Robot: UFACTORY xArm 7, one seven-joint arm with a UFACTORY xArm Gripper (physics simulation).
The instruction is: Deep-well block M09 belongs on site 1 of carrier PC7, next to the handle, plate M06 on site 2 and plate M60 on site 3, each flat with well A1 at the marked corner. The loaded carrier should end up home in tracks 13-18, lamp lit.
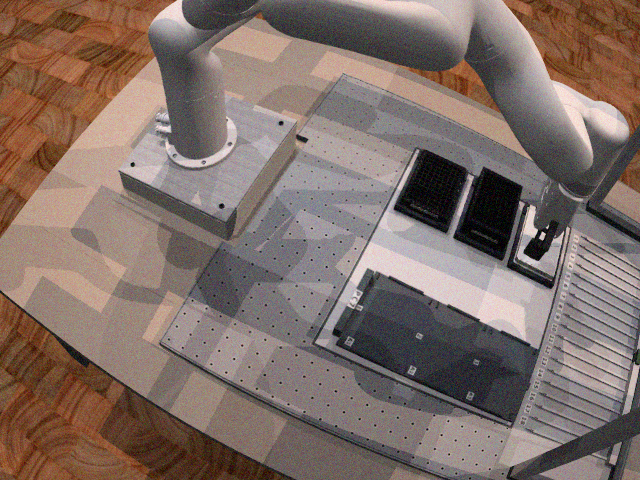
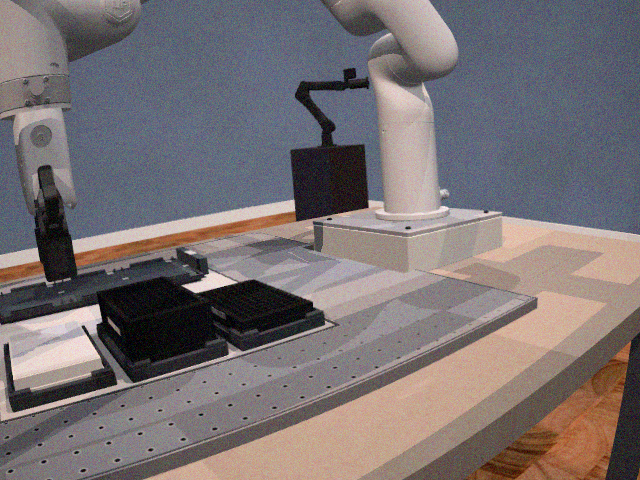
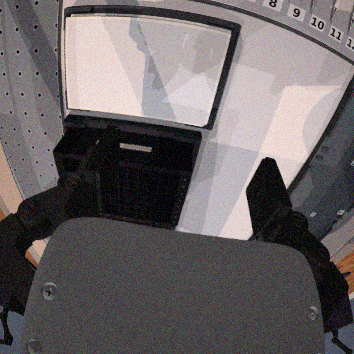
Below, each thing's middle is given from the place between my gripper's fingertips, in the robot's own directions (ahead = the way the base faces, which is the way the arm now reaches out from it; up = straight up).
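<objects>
Dark carrier (image 1: 386,321): 7 cm below my hand, 20 cm to the right, 11 cm behind.
</objects>
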